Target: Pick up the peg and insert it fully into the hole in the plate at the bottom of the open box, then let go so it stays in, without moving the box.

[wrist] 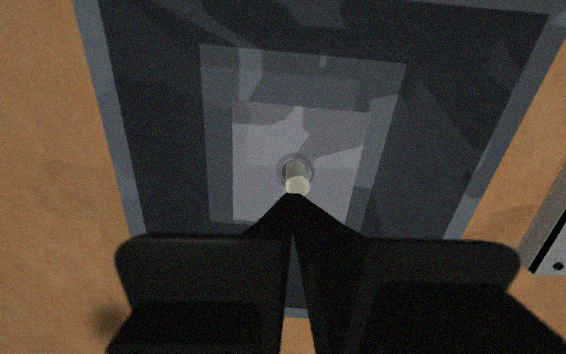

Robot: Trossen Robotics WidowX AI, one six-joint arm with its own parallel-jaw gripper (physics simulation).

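Places are measured from the arm's base along level axes (x ahead, y left, z up), in centimetres.
Where they show: gripper, fingertip midpoint: (291, 200).
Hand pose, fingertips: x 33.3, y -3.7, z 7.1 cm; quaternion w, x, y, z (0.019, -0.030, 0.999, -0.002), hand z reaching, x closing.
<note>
After its pixels a point has its place.
The pale cream peg (297, 180) @[x 33.1, y -4.8, z 6.6 cm] stands in the round hole of the light grey plate (255, 175) @[x 35.9, y -3.6, z 3.6 cm], seen from above in the wrist view, with its upper part above the plate. A darker ring (311, 172) @[x 31.9, y -4.4, z 3.9 cm] surrounds the hole. The plate lies at the bottom of the open dark blue-grey box (114, 125) @[x 42.1, y -7.0, z 7.6 cm]. My gripper (291, 200) @[x 33.3, y -3.7, z 7.0 cm] is shut with nothing between its fingers. Its fingertips appear just below the peg's top in the picture; whether they touch it cannot be told. The fingers hide the near part of the plate and of the box.
The box walls rise on all sides around the plate. An orange-brown table top (55, 150) @[x 57.5, y -1.9, z -2.2 cm] surrounds the box. A grey and silver object with a black stripe (550, 255) @[x 4.9, y 3.3, z 0.2 cm] shows at the right edge. Shadows fall across the plate and box.
</note>
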